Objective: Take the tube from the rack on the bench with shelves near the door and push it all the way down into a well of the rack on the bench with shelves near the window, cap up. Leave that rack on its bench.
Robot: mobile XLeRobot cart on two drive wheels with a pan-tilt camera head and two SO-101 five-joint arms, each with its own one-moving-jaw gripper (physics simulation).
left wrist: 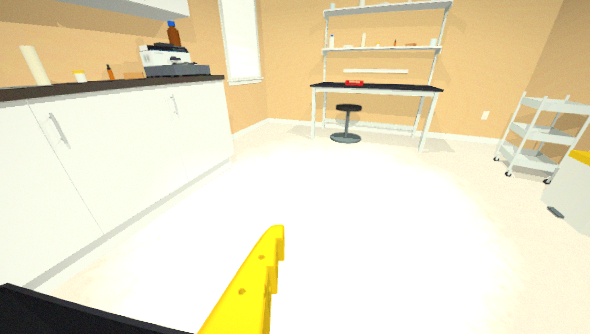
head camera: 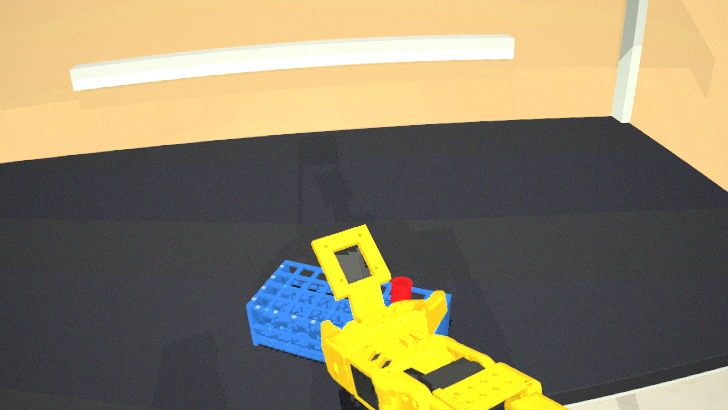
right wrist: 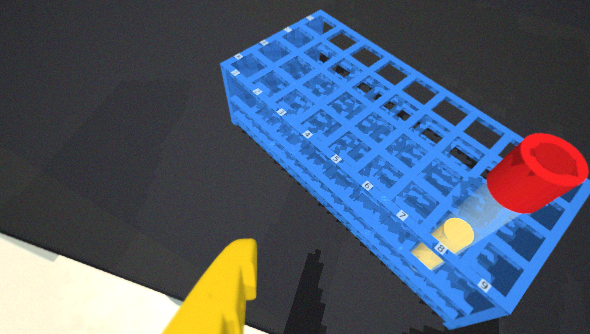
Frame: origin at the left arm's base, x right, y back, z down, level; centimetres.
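Where they show: left hand, its tool point: (left wrist: 284, 237); right hand, its tool point: (head camera: 329, 325) (right wrist: 255, 260).
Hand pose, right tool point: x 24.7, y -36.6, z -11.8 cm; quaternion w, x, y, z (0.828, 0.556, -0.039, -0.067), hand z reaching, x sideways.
After its pixels a point has its place.
The tube stands cap up in the blue rack (head camera: 252, 325) {x 19.6, y -50.5, z -1.8 cm} (right wrist: 550, 249) {x 36.8, y -40.8, z -4.4 cm}. Its red cap (head camera: 401, 290) {x 32.4, y -40.2, z -10.5 cm} (right wrist: 530, 175) {x 32.1, y -40.5, z -10.5 cm} rises above the right end of the rack, and yellow content shows low in its clear body near column 8 in the right wrist view. My right gripper (head camera: 384, 331) (right wrist: 247, 245) is open and empty, on the rack's near side, apart from the tube. In the head camera its body hides part of the rack. In the left wrist view my left gripper (left wrist: 279, 230) is open, facing the room. A small red rack (left wrist: 354, 82) {x -31.2, y 285.1, z -0.1 cm} sits on the far shelved bench (left wrist: 400, 87) {x -81.3, y 269.2, z 1.3 cm} beside the window.
The blue rack stands on a black bench top (head camera: 152, 254) {x 8.6, y -74.0, z 1.3 cm} with a wall behind it and a white post (head camera: 629, 66) {x 111.0, y -91.3, z -12.3 cm} at the back right. In the left wrist view a stool (left wrist: 348, 108) {x -27.3, y 288.3, z 30.0 cm} stands at the far bench, white cabinets (left wrist: 135, 145) {x 112.9, y 108.4, z 21.9 cm} at left and a cart (left wrist: 542, 132) {x -224.6, y 237.0, z 37.6 cm} at right.
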